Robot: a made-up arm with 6 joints. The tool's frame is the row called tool. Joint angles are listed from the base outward. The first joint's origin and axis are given. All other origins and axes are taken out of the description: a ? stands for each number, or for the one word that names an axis. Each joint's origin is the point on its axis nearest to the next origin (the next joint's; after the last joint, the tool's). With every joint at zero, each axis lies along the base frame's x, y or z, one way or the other. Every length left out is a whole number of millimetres.
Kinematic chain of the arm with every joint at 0, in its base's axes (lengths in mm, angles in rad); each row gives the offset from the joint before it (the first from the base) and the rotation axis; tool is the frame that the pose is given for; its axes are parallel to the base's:
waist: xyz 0 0 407 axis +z
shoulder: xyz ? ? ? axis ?
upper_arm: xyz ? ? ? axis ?
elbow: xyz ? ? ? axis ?
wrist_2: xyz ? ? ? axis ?
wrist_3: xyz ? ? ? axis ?
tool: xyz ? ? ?
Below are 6 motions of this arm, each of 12 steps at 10 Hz.
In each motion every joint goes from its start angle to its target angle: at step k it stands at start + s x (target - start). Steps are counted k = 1, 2, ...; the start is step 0. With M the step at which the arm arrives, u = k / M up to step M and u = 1 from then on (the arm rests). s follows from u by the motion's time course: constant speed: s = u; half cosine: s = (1 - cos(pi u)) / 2; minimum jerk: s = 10 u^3 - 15 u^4 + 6 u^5.
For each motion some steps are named. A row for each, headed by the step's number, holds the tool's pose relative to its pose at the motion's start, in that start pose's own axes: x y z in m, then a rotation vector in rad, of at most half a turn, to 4 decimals.
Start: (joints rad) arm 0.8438 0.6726 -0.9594 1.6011 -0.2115 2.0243
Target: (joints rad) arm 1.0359 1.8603 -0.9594 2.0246 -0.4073 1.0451
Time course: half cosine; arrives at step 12
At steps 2, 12:
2: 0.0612 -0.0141 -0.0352 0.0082 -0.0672 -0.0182
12: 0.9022 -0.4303 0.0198 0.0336 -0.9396 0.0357

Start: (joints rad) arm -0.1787 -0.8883 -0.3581 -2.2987 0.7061 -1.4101
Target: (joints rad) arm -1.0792 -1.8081 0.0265 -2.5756 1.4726 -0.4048
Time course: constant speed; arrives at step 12
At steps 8, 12:
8: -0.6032 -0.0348 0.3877 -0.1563 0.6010 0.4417
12: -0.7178 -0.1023 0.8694 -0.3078 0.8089 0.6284

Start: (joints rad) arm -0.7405 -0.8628 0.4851 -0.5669 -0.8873 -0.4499
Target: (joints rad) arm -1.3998 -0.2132 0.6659 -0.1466 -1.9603 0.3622
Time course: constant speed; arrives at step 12
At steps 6, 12:
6: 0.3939 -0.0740 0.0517 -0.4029 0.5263 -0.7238
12: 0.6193 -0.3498 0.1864 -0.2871 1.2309 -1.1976

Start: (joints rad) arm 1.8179 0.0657 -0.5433 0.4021 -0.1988 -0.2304
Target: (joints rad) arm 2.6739 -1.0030 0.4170 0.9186 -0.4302 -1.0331
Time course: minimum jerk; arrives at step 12
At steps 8, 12:
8: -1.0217 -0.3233 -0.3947 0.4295 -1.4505 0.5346
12: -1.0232 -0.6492 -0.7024 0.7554 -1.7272 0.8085

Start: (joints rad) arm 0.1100 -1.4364 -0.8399 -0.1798 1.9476 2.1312
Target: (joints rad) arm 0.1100 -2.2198 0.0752 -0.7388 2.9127 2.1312
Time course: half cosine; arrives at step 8
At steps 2, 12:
2: 0.0605 -0.0662 -0.0319 0.0139 0.2866 -0.2735
12: 0.1202 -0.7330 -0.4587 0.2159 2.1447 -1.5172

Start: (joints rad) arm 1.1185 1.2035 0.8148 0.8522 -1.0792 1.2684
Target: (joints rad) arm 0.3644 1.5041 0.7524 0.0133 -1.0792 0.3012
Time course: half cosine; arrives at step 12
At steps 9, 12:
9: 0.9307 0.6834 -0.3627 1.5616 -0.2125 0.9743
12: 1.0320 0.8577 -0.3816 1.8387 -0.1846 1.1683

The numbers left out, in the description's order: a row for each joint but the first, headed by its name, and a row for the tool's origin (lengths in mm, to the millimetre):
shoulder: xyz 0 0 0, axis +y
upper_arm: xyz 0 0 1146, axis -y
elbow: xyz 586 0 0, axis -x
wrist_2: xyz 0 -155 0, axis -y
wrist_3: xyz 0 0 0, axis -x
tool: xyz 0 0 0

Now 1 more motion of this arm.
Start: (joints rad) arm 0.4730 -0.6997 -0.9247 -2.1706 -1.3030 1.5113
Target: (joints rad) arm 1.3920 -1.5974 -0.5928 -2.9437 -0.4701 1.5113
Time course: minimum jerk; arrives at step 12
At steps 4, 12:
4: -0.0728 0.1031 0.0017 -0.0243 -0.1519 0.1467
12: -0.7450 0.1822 0.1323 0.6735 -0.5889 0.7852

